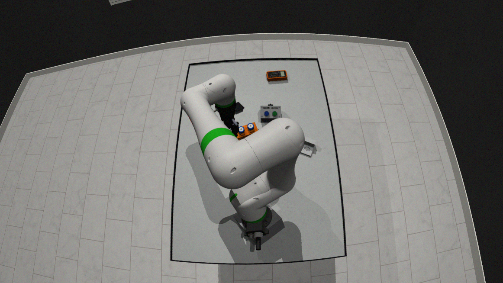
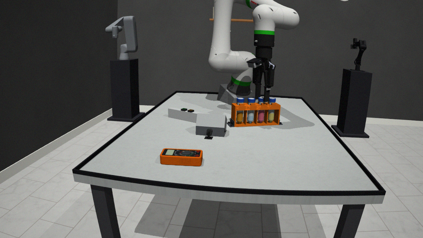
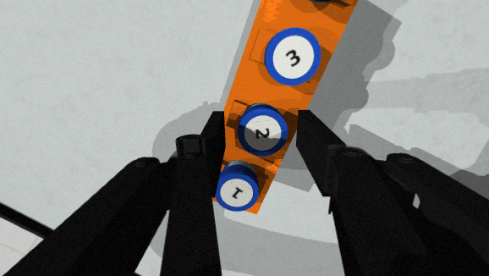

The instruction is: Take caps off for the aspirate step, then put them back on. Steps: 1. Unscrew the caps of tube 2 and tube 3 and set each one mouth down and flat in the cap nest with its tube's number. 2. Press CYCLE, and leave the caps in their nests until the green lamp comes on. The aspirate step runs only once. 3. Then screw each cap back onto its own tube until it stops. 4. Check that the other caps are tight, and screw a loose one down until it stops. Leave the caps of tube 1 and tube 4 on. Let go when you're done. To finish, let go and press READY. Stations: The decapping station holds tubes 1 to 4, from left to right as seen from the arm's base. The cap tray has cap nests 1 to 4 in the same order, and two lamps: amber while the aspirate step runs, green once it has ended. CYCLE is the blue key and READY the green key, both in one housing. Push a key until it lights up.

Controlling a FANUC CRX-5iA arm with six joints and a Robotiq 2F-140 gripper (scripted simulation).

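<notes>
Now: hand 3 cm above the cap 2. Round my hand: cap 3: 2 cm ahead, 5 cm to the right, 3 cm below; then cap 1: 2 cm behind, 5 cm to the left, 3 cm below; then cap 4: 3 cm ahead, 10 cm to the right, 3 cm below.
</notes>
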